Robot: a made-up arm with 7 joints.
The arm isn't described. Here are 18 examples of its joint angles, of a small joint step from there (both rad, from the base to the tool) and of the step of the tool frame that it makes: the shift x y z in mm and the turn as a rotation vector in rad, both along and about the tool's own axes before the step.
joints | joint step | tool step
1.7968 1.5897 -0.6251 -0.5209 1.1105 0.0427 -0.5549 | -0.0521 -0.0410 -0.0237 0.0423 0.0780 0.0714 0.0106 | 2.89 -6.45 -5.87 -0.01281 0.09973 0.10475
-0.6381 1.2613 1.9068 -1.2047 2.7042 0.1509 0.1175 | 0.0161 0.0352 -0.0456 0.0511 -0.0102 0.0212 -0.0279 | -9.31 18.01 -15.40 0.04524 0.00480 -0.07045
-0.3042 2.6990 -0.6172 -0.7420 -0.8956 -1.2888 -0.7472 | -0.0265 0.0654 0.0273 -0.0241 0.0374 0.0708 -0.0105 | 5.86 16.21 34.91 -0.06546 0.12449 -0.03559
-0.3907 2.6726 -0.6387 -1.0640 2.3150 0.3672 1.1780 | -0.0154 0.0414 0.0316 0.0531 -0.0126 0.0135 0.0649 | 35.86 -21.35 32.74 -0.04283 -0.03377 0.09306
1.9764 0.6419 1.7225 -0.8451 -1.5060 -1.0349 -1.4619 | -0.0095 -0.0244 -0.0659 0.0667 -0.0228 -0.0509 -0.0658 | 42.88 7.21 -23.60 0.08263 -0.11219 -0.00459
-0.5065 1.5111 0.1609 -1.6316 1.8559 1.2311 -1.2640 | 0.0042 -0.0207 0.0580 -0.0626 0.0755 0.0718 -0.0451 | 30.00 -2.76 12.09 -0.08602 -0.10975 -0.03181
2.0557 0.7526 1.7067 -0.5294 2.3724 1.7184 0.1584 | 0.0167 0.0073 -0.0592 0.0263 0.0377 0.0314 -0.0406 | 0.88 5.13 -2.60 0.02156 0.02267 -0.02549
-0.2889 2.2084 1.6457 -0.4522 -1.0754 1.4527 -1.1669 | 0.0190 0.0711 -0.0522 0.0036 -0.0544 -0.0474 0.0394 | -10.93 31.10 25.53 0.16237 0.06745 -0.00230
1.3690 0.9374 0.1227 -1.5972 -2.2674 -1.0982 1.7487 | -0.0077 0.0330 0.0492 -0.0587 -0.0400 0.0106 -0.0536 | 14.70 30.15 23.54 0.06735 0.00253 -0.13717
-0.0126 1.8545 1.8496 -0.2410 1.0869 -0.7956 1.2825 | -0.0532 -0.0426 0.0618 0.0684 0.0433 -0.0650 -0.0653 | 55.15 24.08 -2.02 0.00826 -0.19927 0.01360
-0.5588 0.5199 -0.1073 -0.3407 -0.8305 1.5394 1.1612 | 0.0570 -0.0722 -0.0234 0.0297 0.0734 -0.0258 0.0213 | -64.27 -6.38 36.63 -0.08264 0.03065 -0.08214
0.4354 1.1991 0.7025 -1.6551 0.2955 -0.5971 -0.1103 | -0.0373 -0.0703 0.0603 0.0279 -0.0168 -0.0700 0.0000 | -10.64 31.19 9.53 0.10394 -0.04367 -0.04558
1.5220 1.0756 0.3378 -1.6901 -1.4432 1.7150 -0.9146 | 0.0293 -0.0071 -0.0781 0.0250 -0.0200 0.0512 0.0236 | 20.71 -19.56 42.15 0.03149 -0.02173 -0.03936
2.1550 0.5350 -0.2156 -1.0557 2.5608 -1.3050 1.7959 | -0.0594 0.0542 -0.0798 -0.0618 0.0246 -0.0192 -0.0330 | -14.36 38.06 30.01 0.08628 0.03848 -0.06043
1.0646 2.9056 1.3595 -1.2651 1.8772 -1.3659 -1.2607 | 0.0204 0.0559 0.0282 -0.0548 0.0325 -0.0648 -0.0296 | 49.65 -27.55 0.38 0.07140 0.03194 0.06361
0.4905 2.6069 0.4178 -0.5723 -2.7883 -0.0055 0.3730 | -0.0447 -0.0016 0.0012 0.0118 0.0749 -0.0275 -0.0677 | 14.77 -17.52 12.41 -0.04089 -0.02147 0.05611
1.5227 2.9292 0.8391 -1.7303 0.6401 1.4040 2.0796 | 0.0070 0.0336 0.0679 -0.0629 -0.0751 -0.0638 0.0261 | 9.34 8.98 55.94 -0.19180 0.01362 0.05961
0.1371 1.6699 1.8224 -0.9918 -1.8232 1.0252 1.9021 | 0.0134 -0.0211 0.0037 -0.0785 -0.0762 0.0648 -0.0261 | 17.80 -8.18 -11.05 0.03658 -0.12713 0.00847
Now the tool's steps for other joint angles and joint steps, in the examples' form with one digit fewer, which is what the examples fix.
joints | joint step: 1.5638 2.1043 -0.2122 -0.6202 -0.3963 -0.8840 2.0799 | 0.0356 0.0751 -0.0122 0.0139 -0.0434 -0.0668 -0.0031
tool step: 34.1 1.4 10.7 -0.0171 0.0566 -0.1193
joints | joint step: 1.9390 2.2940 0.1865 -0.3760 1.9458 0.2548 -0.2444 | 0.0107 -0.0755 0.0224 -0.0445 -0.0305 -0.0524 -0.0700
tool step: -48.7 -8.0 4.2 -0.0331 -0.0025 -0.0571
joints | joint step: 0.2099 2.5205 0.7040 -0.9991 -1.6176 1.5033 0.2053 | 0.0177 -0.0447 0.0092 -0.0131 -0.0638 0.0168 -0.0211
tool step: 1.3 0.2 22.4 0.0203 -0.0262 -0.0304
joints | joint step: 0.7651 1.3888 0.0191 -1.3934 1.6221 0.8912 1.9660 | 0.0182 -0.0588 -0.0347 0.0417 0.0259 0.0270 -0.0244
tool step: 26.7 3.1 -44.0 0.1022 0.0041 0.0370
